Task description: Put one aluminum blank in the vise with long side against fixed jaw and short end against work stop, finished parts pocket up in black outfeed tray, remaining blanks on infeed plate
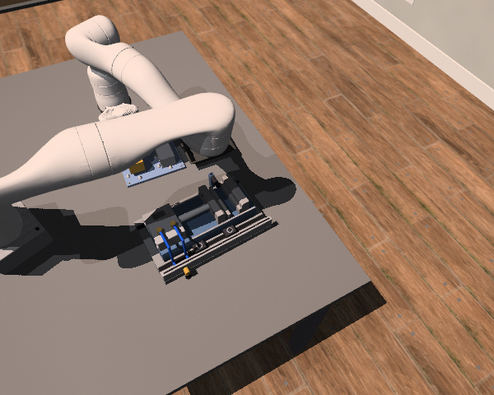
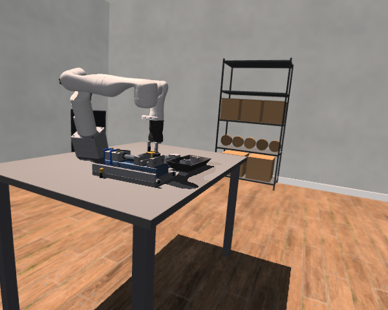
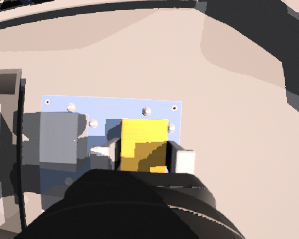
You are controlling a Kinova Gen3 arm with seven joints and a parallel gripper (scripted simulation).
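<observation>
Right now my hand is 30 mm above the yellow brass blank. From my hand the other things lie so: vise (270 mm to the right, 40 mm ahead, 30 mm below); then fixed jaw (280 mm to the right, 140 mm ahead, 10 mm above); then infeed plate (60 mm below, 50 mm ahead, 30 mm to the left).
</observation>
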